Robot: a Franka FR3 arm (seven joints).
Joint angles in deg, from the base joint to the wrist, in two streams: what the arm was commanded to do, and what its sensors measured. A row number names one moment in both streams.
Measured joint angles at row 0: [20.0, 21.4, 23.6, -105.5, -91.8, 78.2, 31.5]
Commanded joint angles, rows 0 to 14: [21.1, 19.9, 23.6, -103.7, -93.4, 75.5, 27.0]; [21.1, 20.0, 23.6, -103.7, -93.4, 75.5, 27.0]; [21.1, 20.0, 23.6, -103.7, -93.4, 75.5, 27.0]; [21.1, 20.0, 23.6, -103.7, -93.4, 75.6, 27.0]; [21.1, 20.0, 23.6, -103.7, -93.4, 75.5, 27.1]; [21.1, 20.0, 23.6, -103.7, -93.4, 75.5, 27.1]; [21.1, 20.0, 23.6, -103.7, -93.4, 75.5, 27.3]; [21.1, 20.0, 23.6, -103.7, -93.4, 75.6, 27.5]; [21.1, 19.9, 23.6, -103.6, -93.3, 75.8, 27.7]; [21.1, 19.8, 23.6, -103.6, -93.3, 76.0, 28.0]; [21.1, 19.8, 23.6, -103.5, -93.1, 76.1, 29.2]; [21.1, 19.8, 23.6, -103.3, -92.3, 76.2, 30.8]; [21.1, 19.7, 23.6, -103.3, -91.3, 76.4, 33.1]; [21.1, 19.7, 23.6, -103.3, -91.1, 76.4, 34.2]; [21.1, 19.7, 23.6, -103.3, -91.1, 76.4, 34.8]
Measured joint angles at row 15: [20.3, 20.7, 23.6, -104.0, -91.7, 77.3, 32.5]
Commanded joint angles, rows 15 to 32: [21.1, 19.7, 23.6, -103.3, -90.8, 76.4, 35.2]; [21.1, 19.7, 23.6, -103.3, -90.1, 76.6, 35.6]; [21.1, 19.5, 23.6, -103.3, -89.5, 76.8, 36.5]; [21.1, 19.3, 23.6, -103.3, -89.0, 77.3, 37.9]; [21.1, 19.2, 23.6, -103.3, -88.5, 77.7, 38.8]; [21.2, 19.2, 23.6, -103.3, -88.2, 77.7, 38.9]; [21.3, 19.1, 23.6, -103.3, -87.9, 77.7, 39.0]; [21.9, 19.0, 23.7, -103.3, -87.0, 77.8, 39.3]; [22.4, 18.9, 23.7, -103.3, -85.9, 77.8, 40.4]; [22.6, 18.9, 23.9, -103.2, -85.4, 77.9, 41.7]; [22.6, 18.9, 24.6, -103.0, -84.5, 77.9, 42.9]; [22.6, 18.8, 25.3, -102.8, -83.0, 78.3, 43.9]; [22.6, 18.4, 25.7, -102.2, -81.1, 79.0, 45.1]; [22.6, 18.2, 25.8, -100.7, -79.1, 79.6, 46.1]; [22.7, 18.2, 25.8, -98.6, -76.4, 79.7, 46.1]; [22.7, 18.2, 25.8, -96.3, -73.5, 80.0, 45.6]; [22.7, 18.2, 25.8, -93.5, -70.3, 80.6, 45.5]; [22.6, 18.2, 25.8, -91.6, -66.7, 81.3, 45.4]
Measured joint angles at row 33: [23.0, 18.6, 25.9, -98.3, -75.6, 79.0, 45.2]
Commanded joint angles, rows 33 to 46: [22.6, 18.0, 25.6, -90.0, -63.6, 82.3, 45.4]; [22.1, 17.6, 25.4, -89.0, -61.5, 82.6, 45.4]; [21.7, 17.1, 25.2, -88.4, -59.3, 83.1, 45.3]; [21.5, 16.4, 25.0, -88.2, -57.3, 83.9, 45.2]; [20.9, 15.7, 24.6, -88.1, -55.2, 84.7, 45.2]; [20.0, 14.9, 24.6, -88.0, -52.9, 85.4, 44.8]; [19.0, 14.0, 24.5, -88.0, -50.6, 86.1, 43.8]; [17.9, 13.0, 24.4, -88.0, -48.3, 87.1, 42.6]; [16.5, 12.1, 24.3, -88.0, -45.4, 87.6, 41.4]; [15.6, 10.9, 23.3, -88.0, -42.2, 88.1, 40.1]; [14.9, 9.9, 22.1, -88.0, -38.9, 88.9, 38.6]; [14.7, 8.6, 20.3, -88.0, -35.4, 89.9, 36.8]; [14.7, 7.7, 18.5, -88.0, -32.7, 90.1, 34.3]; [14.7, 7.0, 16.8, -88.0, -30.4, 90.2, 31.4]
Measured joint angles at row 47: [15.9, 10.3, 20.5, -87.3, -37.9, 88.3, 38.4]
